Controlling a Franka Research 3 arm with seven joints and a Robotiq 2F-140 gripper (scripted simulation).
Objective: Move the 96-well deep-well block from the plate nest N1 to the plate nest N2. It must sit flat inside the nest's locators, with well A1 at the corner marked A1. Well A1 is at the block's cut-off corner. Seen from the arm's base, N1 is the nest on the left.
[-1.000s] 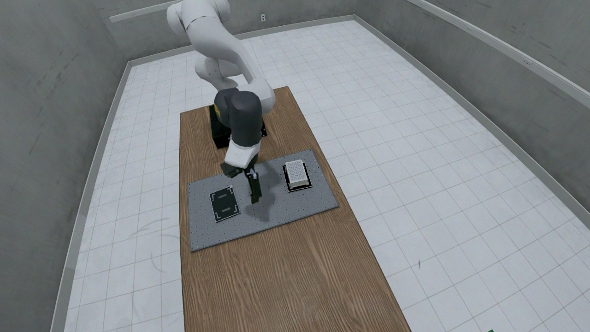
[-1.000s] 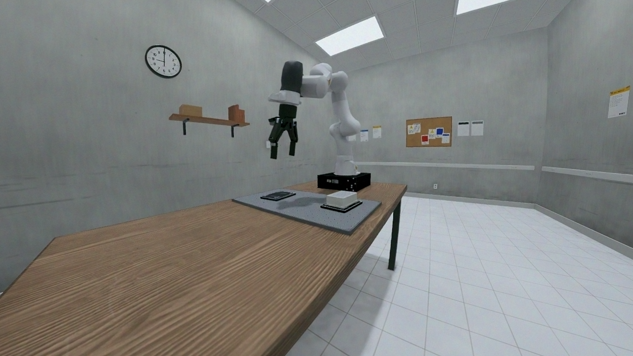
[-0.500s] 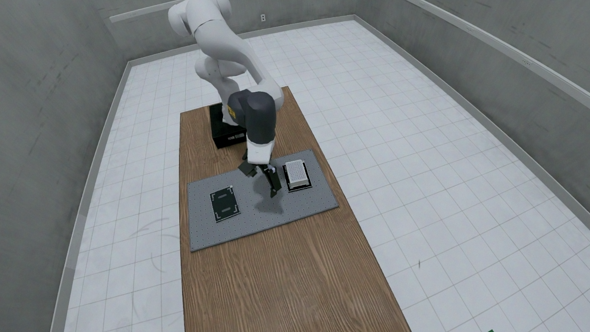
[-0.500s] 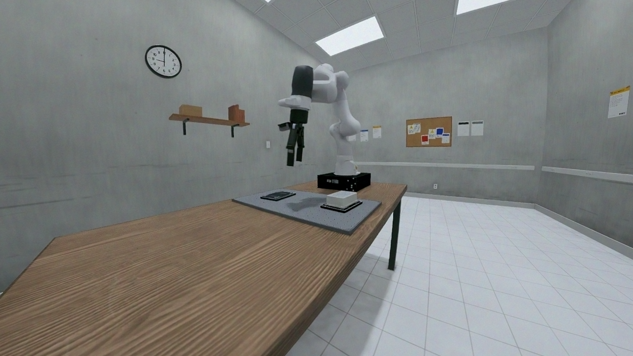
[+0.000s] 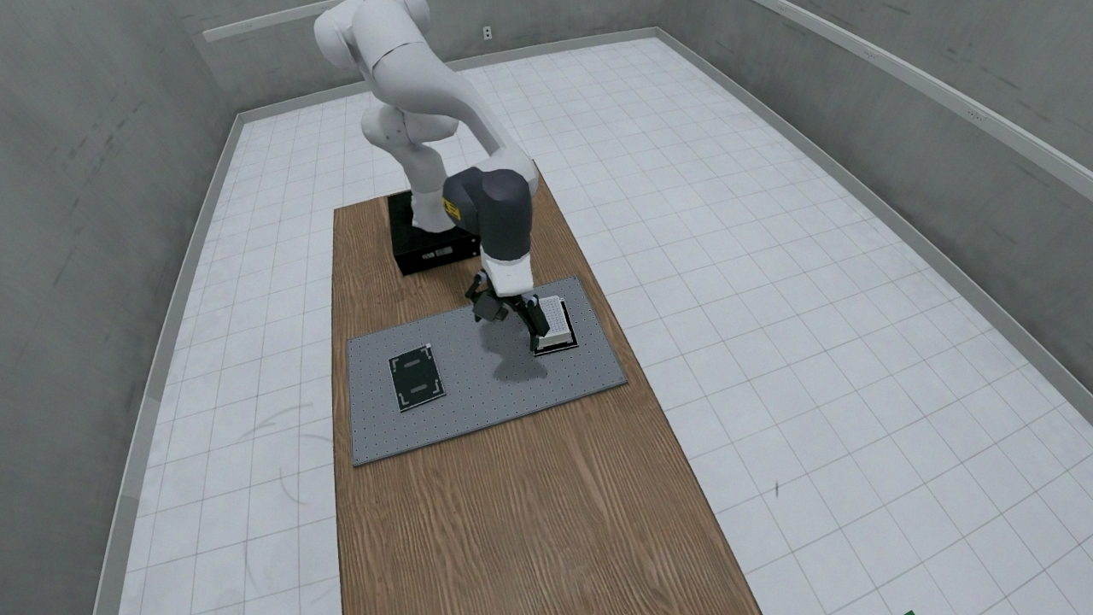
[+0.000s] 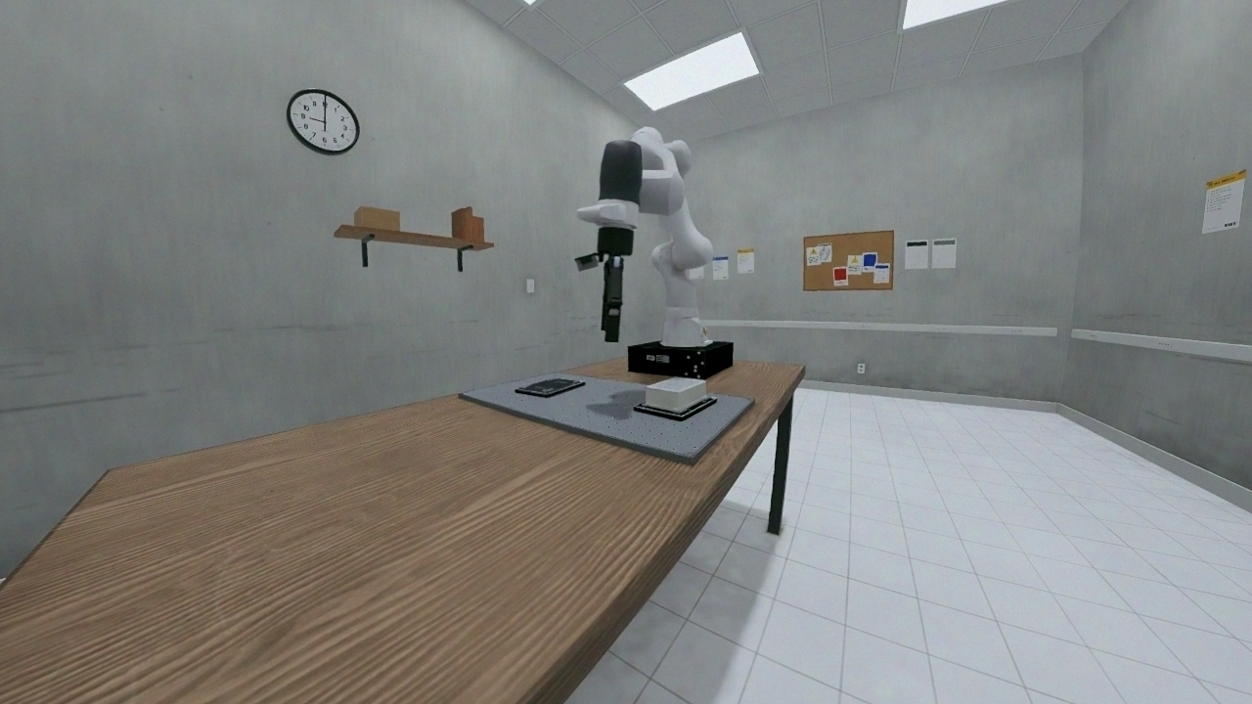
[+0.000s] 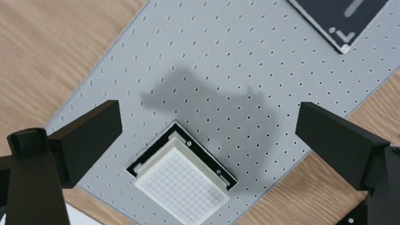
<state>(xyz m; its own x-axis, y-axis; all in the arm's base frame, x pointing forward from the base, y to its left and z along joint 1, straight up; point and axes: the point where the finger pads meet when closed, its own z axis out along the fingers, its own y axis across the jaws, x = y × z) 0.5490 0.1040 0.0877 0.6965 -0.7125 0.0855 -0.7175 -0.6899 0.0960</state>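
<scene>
The white 96-well deep-well block is 9 cm behind my hand, 12 cm to the left of it and 14 cm below it. From my hand the other things lie so: plate nest N1: 9 cm behind, 12 cm to the left, 17 cm below; A1 mark: 13 cm behind, 21 cm to the right, 16 cm below; plate nest N2: 4 cm behind, 26 cm to the right, 17 cm below.
</scene>
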